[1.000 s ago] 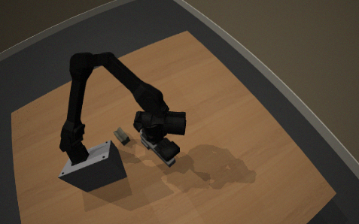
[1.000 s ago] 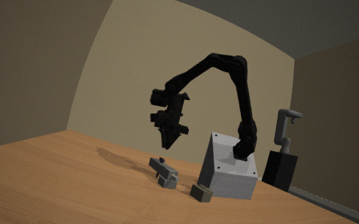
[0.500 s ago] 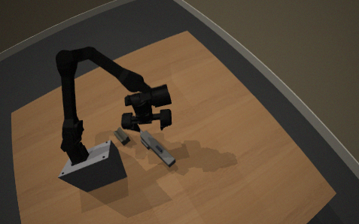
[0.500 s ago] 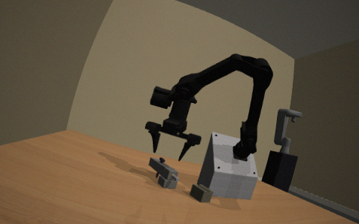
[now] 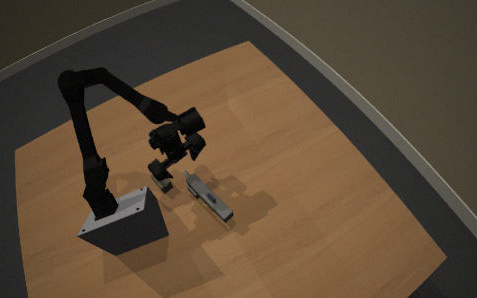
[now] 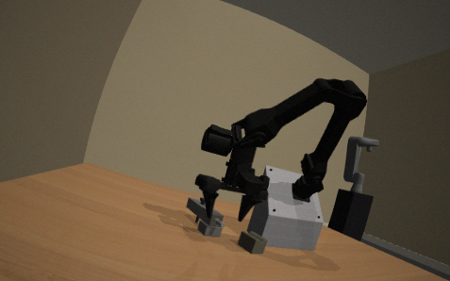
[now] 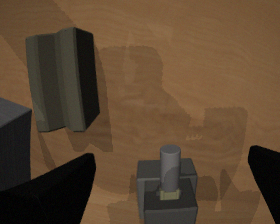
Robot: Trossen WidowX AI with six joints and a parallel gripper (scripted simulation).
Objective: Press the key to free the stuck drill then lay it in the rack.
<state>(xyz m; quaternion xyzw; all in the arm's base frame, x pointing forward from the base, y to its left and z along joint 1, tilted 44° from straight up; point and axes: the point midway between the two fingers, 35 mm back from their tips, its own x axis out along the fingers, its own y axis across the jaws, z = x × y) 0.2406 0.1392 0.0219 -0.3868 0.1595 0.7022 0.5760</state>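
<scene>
Right now the cylindrical drill is 60 mm to the right of my gripper tip, 20 mm below it and 20 mm ahead of it. Also, from my gripper tip: long grey block 120 mm to the right, 40 mm ahead, 30 mm below; then blue key 140 mm to the right, 50 mm ahead, 10 mm below; then olive-grey rack 90 mm behind, 50 mm below, 10 mm to the left.
</scene>
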